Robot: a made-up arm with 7 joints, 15 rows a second.
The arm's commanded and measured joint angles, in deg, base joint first. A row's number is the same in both.
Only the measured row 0 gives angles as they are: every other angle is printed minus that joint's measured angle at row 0.
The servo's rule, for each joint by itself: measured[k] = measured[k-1] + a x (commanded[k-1-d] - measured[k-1]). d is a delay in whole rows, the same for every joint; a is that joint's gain. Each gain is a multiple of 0.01, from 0.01 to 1. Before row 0 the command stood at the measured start. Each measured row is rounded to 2 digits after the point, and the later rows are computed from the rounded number. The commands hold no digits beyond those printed.
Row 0, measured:
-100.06, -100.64, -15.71, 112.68, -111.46, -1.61, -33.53
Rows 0 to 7, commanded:
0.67, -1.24, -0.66, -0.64, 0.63, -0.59, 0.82
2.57, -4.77, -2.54, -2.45, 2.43, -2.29, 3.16
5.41, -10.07, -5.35, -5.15, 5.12, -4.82, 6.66
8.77, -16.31, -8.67, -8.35, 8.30, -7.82, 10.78
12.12, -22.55, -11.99, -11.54, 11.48, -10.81, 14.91
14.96, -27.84, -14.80, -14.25, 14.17, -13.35, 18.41
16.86, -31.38, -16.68, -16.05, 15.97, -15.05, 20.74
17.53, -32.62, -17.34, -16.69, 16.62, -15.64, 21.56
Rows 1 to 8, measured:
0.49, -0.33, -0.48, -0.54, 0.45, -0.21, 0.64
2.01, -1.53, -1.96, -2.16, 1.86, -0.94, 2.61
4.49, -3.84, -4.40, -4.70, 4.17, -2.30, 5.77
7.61, -7.21, -7.47, -7.80, 7.10, -4.23, 9.68
10.90, -11.35, -10.72, -10.98, 10.21, -6.53, 13.76
13.86, -15.80, -13.66, -13.76, 13.02, -8.92, 17.39
16.05, -20.01, -15.83, -15.71, 15.11, -11.07, 20.00
17.13, -23.41, -16.92, -16.54, 16.18, -12.67, 21.22
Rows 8 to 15, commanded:
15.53, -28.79, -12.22, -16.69, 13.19, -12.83, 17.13
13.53, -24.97, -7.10, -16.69, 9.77, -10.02, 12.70
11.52, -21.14, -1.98, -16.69, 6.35, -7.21, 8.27
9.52, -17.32, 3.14, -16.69, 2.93, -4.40, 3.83
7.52, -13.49, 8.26, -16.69, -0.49, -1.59, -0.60
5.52, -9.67, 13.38, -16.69, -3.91, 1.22, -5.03
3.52, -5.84, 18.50, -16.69, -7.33, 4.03, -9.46
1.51, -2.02, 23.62, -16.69, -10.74, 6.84, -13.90
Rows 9 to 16, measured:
15.96, -24.86, -13.54, -16.67, 14.06, -12.73, 18.03
14.19, -24.89, -8.90, -16.69, 11.01, -11.78, 13.87
12.24, -23.88, -3.92, -16.69, 7.70, -10.18, 9.50
10.25, -22.11, 1.16, -16.69, 4.31, -8.16, 5.08
8.26, -19.78, 6.27, -16.69, 0.90, -5.86, 0.65
6.26, -17.05, 11.39, -16.69, -2.52, -3.38, -3.78
4.26, -14.02, 16.51, -16.69, -5.94, -0.79, -8.21
2.25, -10.78, 21.63, -16.69, -9.35, 1.88, -12.65

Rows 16 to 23, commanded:
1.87, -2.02, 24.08, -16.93, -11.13, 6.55, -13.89
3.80, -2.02, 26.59, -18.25, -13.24, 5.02, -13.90
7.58, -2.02, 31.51, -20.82, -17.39, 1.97, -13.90
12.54, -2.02, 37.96, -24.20, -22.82, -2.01, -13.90
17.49, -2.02, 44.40, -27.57, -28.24, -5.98, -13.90
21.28, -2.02, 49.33, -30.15, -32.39, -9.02, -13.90
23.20, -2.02, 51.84, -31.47, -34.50, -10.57, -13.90
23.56, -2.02, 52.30, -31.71, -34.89, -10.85, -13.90
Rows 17 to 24, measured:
1.97, -8.41, 23.39, -16.89, -10.61, 3.51, -13.62
3.31, -6.68, 25.69, -18.05, -12.48, 4.04, -13.84
6.43, -5.42, 29.88, -20.40, -15.97, 3.32, -13.89
10.89, -4.50, 35.70, -23.63, -20.83, 1.45, -13.90
15.71, -3.83, 41.96, -26.98, -26.09, -1.15, -13.90
19.78, -3.34, 47.27, -29.67, -30.56, -3.90, -13.90
22.28, -2.98, 50.56, -31.20, -33.36, -6.23, -13.90
23.21, -2.72, 51.81, -31.63, -34.45, -7.85, -13.90

